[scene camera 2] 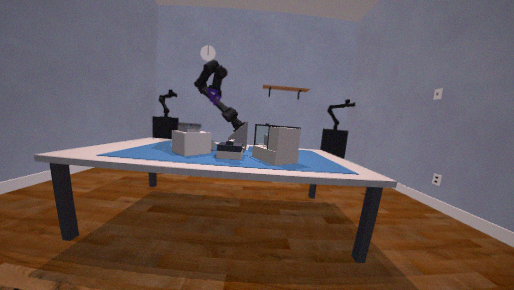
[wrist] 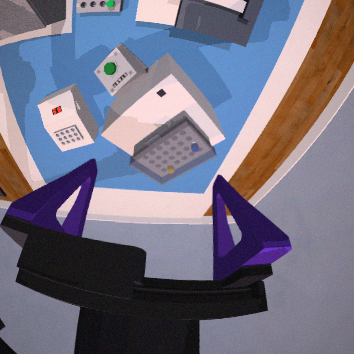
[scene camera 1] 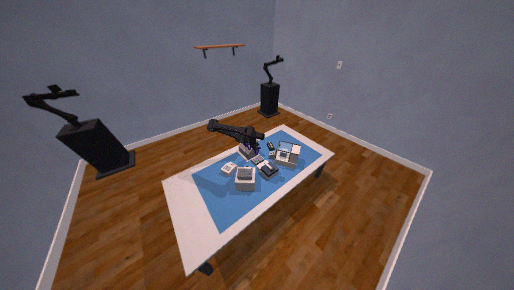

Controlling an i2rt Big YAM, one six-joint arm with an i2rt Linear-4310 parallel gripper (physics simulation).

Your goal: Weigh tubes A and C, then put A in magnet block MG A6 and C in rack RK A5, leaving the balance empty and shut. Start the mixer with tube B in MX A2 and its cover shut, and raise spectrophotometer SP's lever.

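Frame: origin at the arm's base, x ahead, y left, z up, level; metres.
Where they show: gripper, between the fingertips: (scene camera 2: 212,103) (wrist: 155,171) (scene camera 1: 253,152); arm's base, origin of its link: (scene camera 2: 240,127) (scene camera 1: 247,141).
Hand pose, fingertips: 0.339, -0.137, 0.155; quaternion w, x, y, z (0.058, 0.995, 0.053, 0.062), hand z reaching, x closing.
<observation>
Each offset is from my fingertips to the top centre of the thing, as dx, dy, dz. "pt": to the spot under its first point.
My gripper (scene camera 1: 253,148) (scene camera 2: 214,95) (wrist: 155,171) is open and empty, high above the table. In the wrist view the large white mixer {+0.006, -0.092, -0.136} (scene camera 1: 245,184) (scene camera 2: 191,143) (wrist: 167,95) has a grey see-through cover {+0.053, -0.127, -0.136} (wrist: 188,166) down over its block of wells. A blue tube (wrist: 195,147) and a yellow tube (wrist: 170,169) show through it. A tube with a green cap {-0.104, +0.100, -0.271} (wrist: 110,4) stands in the grey rack {pt -0.139, +0.088, -0.295} (wrist: 93,8) at the top edge. The balance {+0.015, +0.397, -0.103} (scene camera 1: 286,158) (scene camera 2: 284,145) has a glass chamber; its door state is unclear. Tube letters are unreadable.
A box with a green button {-0.084, -0.026, -0.251} (wrist: 110,68) stands beside the mixer. A white block with a red display {-0.200, -0.185, -0.256} (scene camera 1: 228,168) (wrist: 57,110) stands to its left in the wrist view. A white and dark device {+0.041, +0.147, -0.224} (scene camera 1: 268,170) (scene camera 2: 230,150) (wrist: 210,22) stands beyond; its lever position is unclear.
</observation>
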